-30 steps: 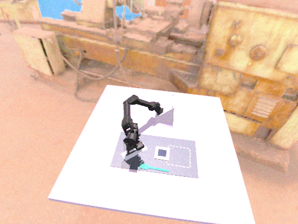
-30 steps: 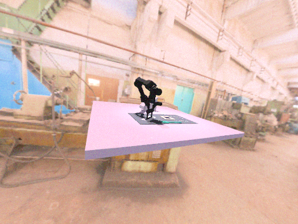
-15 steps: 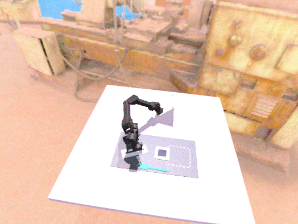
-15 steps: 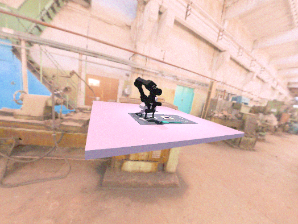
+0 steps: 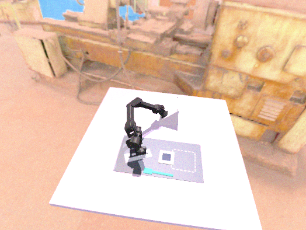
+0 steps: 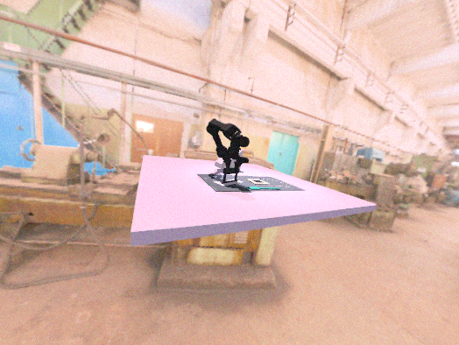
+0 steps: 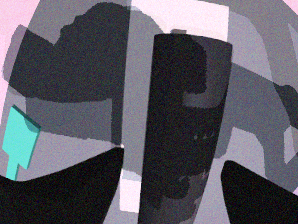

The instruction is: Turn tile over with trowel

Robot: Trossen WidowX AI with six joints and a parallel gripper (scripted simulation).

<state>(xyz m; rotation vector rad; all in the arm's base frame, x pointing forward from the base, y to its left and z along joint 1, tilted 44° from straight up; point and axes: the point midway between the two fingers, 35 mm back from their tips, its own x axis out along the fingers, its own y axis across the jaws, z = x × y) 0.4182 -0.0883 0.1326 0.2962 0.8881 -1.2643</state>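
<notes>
My gripper tip is 30 mm above the trowel, 20 mm to the right of it and 10 mm past it. Also, from my gripper tip: teal flat tool 150 mm to the left, 120 mm ahead, 60 mm below; grey mat 170 mm to the left, 80 mm below, 20 mm behind; white tile 220 mm to the left, 60 mm below, 20 mm behind.
</notes>
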